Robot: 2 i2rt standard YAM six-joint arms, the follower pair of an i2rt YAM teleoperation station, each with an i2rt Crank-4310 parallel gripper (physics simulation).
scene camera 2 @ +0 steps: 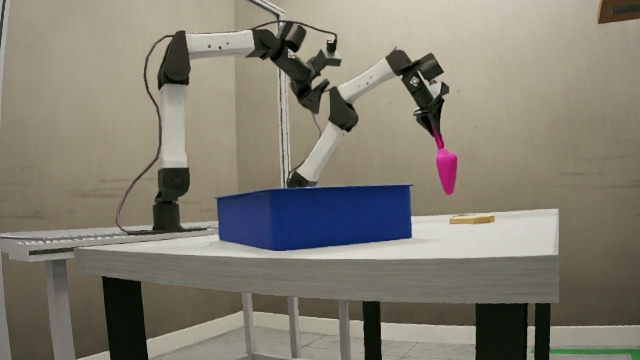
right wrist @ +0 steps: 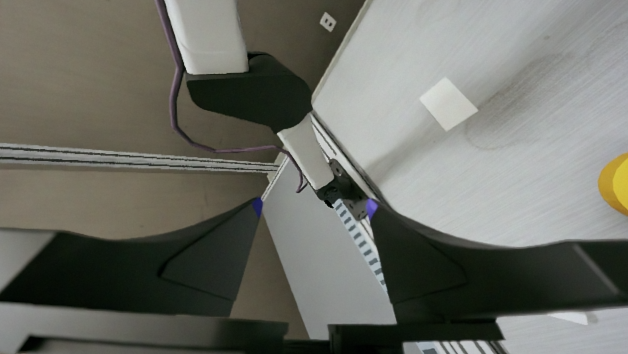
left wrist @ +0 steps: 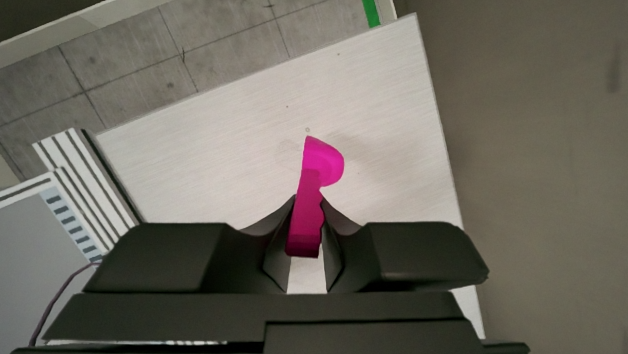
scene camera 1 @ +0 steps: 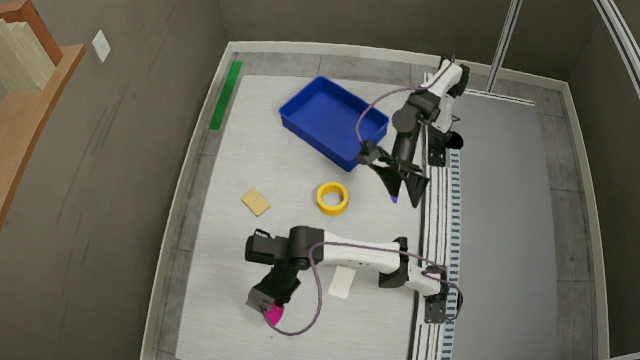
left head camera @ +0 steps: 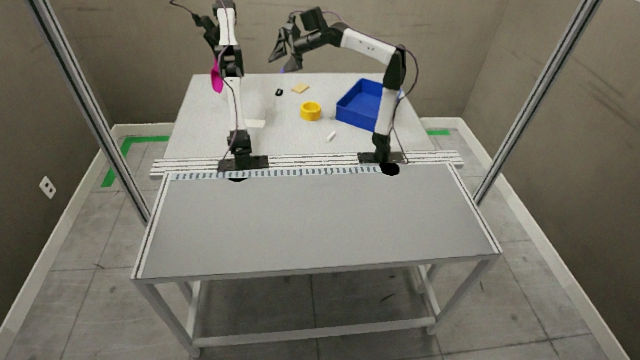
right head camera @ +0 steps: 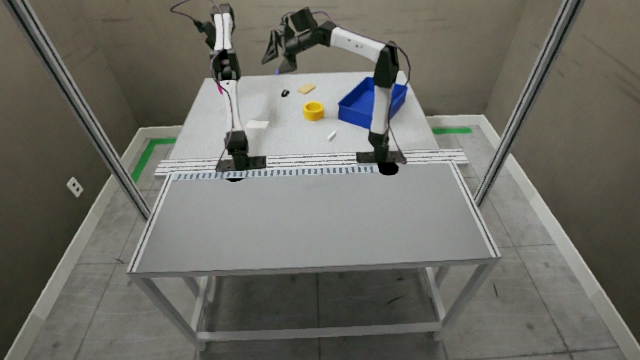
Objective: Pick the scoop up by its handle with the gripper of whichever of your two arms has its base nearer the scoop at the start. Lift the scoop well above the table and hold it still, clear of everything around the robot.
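Places are measured from the left arm's base along level axes (x right, y ahead, z up), in centimetres.
Pixels of known places: left gripper, fingertip midpoint: (scene camera 2: 436, 135) (left wrist: 308, 197) (right head camera: 221, 62); right gripper, fingertip midpoint: (scene camera 2: 313, 105) (right wrist: 314, 200) (scene camera 1: 404, 205) (left head camera: 274, 67) (right head camera: 268, 68); left arm's base, link origin: (right wrist: 346, 187) (scene camera 1: 435, 294) (left head camera: 243, 164) (right head camera: 242, 165); right arm's base, link origin: (scene camera 1: 436, 144) (left head camera: 380, 159) (right head camera: 379, 158).
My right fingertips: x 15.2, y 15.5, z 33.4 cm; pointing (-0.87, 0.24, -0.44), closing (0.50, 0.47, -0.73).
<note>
Ahead of a thing's pixels: the offset from my right fingertips to its top centre. Level surfaces: height alone.
The magenta scoop (left head camera: 216, 79) (scene camera 1: 274, 314) (scene camera 2: 446, 170) (left wrist: 322, 162) hangs from my left gripper (scene camera 2: 435, 131) (left wrist: 308, 197), which is shut on its handle. In scene camera 2 the scoop hangs nearly upright, bowl down, well above the table @[dz -34.9 cm] (scene camera 2: 525, 235). In the right head camera a sliver of the scoop (right head camera: 220, 89) shows behind the left arm. My right gripper (left head camera: 278, 66) (right head camera: 270, 67) (scene camera 1: 406, 202) is open and empty, raised above the table, apart from the scoop.
A blue bin @[dx +47.8, dy +19.9, dz -26.7 cm] (scene camera 1: 330, 120) (scene camera 2: 340, 217), a yellow ring @[dx +17.6, dy +19.1, dz -30.1 cm] (left head camera: 310, 111) (scene camera 1: 318, 199), a tan block @[dx +16.1, dy +44.6, dz -33.4 cm] (scene camera 1: 256, 202) (scene camera 2: 472, 219), a white card @[dx -10.3, dy +14.8, dz -34.8 cm] (scene camera 1: 342, 281) (right wrist: 448, 104), a small black object @[dx +4.1, dy +41.0, dz -33.4 cm] (left head camera: 279, 92) and a small white piece @[dx +23.9, dy -1.1, dz -32.5 cm] (left head camera: 331, 136) lie on the table.
</note>
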